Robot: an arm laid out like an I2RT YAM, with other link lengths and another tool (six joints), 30 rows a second.
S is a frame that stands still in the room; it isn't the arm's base.
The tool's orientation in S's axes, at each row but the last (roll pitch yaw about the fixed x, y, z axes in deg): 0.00 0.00 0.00; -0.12 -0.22 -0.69; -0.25 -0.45 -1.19; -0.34 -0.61 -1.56; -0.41 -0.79 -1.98; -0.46 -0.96 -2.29; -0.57 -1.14 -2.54
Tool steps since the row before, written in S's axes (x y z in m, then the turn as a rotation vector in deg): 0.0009 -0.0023 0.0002 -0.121 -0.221 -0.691; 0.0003 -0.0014 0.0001 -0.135 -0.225 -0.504; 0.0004 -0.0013 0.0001 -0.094 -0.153 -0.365; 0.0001 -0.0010 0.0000 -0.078 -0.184 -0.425; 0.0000 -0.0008 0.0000 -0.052 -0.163 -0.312; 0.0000 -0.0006 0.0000 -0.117 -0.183 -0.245; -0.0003 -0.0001 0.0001 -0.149 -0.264 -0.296
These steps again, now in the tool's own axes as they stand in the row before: 0.0009 -0.0023 0.0002 -0.121 -0.221 -0.691; 0.0003 -0.0014 0.0001 -0.134 -0.226 -0.504; 0.0004 -0.0013 0.0001 -0.094 -0.153 -0.365; 0.0001 -0.0010 0.0000 -0.077 -0.184 -0.425; 0.0000 -0.0008 0.0000 -0.051 -0.162 -0.313; 0.0000 -0.0006 0.0000 -0.114 -0.186 -0.245; -0.0003 -0.0001 0.0001 -0.143 -0.267 -0.296
